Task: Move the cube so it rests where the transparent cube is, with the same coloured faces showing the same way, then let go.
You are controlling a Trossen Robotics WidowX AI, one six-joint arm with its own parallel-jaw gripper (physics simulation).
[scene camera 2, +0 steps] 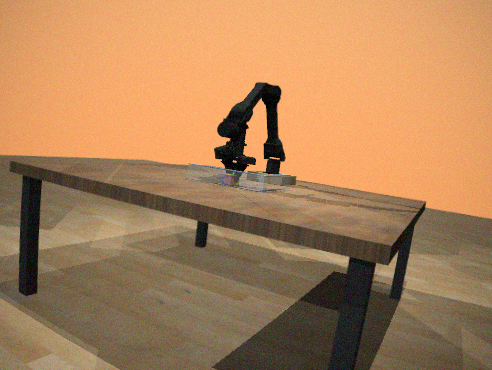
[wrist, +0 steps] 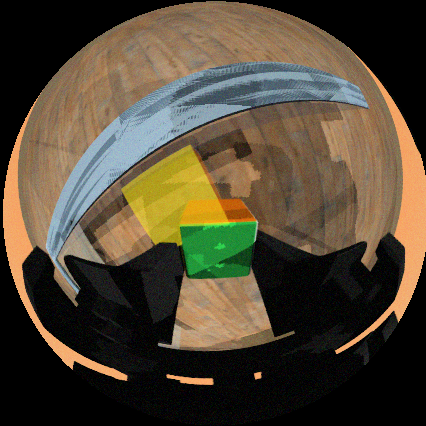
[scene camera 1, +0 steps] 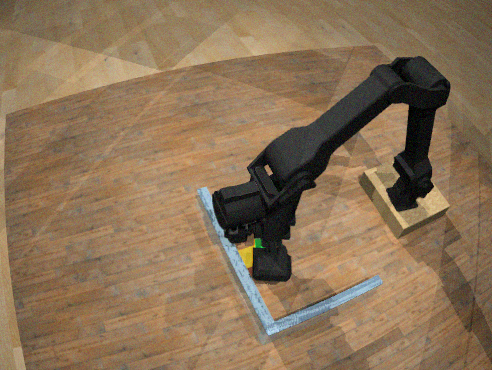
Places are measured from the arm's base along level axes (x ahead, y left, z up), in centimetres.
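Pixels of known places: gripper, fingertip midpoint: (wrist: pixel 215 233) (scene camera 1: pixel 263 255); arm's base, origin of the base link: (scene camera 2: pixel 272 173) (scene camera 1: pixel 401 198).
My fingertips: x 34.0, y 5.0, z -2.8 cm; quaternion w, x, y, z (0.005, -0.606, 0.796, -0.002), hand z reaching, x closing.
For each thing: its middle in the pictures, then the offset to it from my fingertips. Level surfaces: height alone.
- solid cube, body centre: (wrist: pixel 216 236) (scene camera 1: pixel 263 253) dx +0.1, dy +0.0, dz +0.7 cm
- transparent cube, body centre: (wrist: pixel 178 194) (scene camera 1: pixel 248 262) dx +3.4, dy +1.2, dz +0.7 cm
- wooden table, its level: dz -1.3 cm
The solid cube (scene camera 1: pixel 258 243) (wrist: pixel 218 250) has a green top, an orange side facing the blue wall in the wrist view, and a thin white edge at the right. The transparent cube (scene camera 1: pixel 246 256) (wrist: pixel 170 185) has a yellow top, is turned relative to the solid cube and overlaps its orange side in the wrist view. My gripper (scene camera 1: pixel 257 246) (scene camera 2: pixel 234 171) (wrist: pixel 215 233) points down and is shut on the solid cube, one finger against each side. In scene camera 2 the cubes are a small reddish and blue patch; I cannot tell them apart there, nor whether the cube touches the table.
A light blue L-shaped wall (scene camera 1: pixel 250 289) (wrist: pixel 150 127) stands on the wooden table (scene camera 1: pixel 125 150) (scene camera 2: pixel 165 187); its long side runs close beside the transparent cube. Its short side lies toward the front right in scene camera 1. The arm's base block (scene camera 1: pixel 382 200) stands at the right.
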